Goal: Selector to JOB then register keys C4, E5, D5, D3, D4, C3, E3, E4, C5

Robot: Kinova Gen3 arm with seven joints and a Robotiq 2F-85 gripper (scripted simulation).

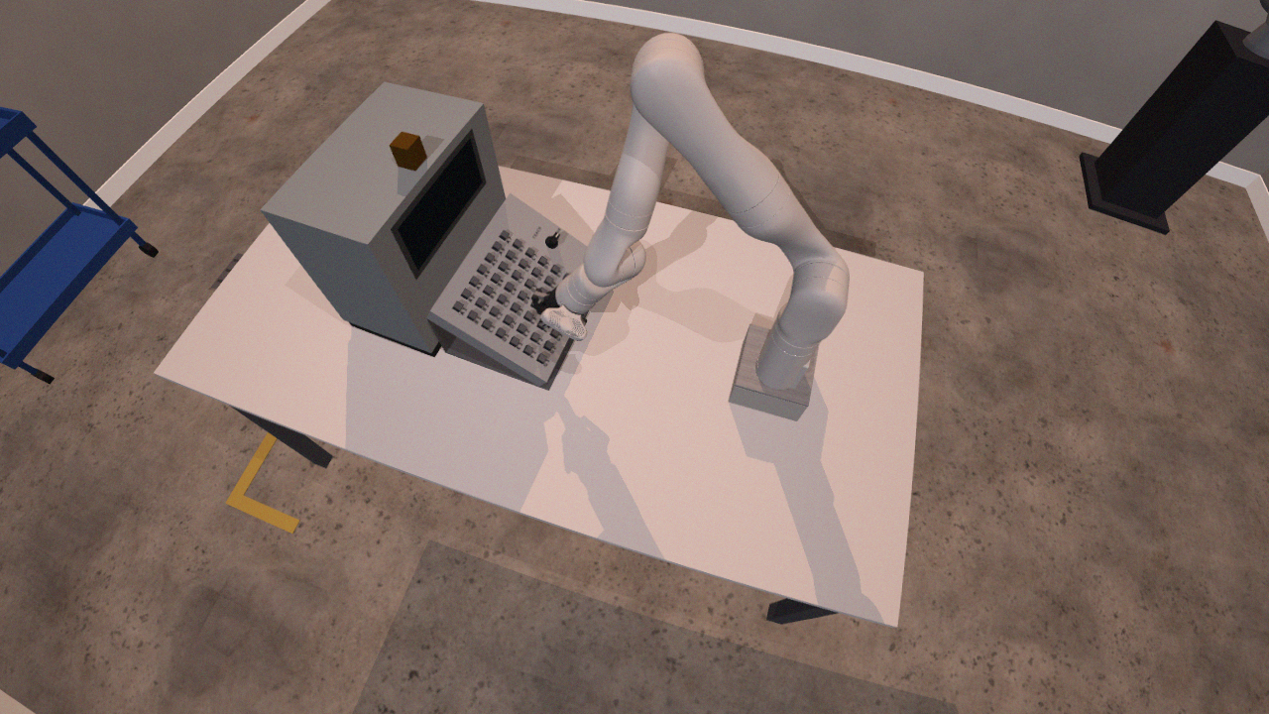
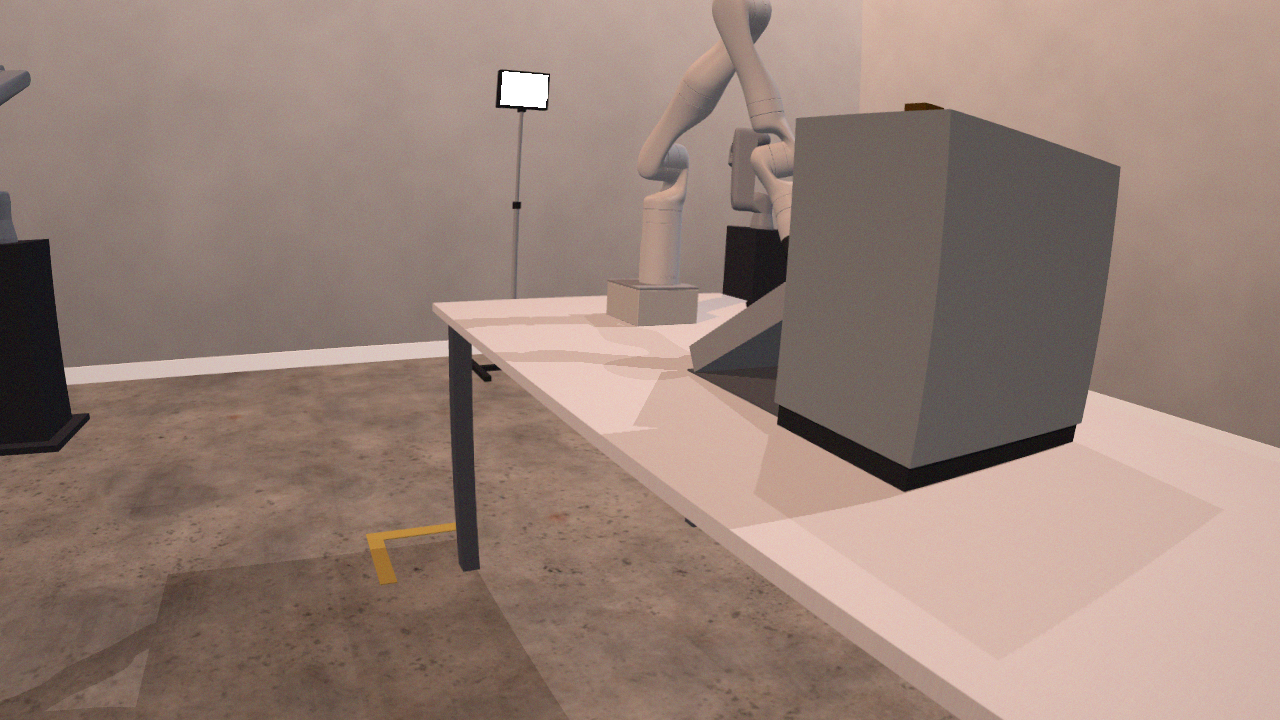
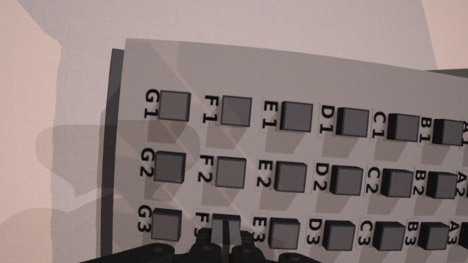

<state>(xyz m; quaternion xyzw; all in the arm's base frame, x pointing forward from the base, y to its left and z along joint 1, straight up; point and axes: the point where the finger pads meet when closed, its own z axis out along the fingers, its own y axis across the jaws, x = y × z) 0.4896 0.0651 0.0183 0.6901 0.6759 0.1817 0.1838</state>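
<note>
Now: hand 50 mm short of the key E3 and 10 mm above it. Round my hand: key E5 (70 mm to the right, 40 mm ahead, 10 mm below); then key D3 (70 mm ahead, 10 mm above); then key D5 (70 mm to the right, 70 mm ahead, 10 mm above).
</note>
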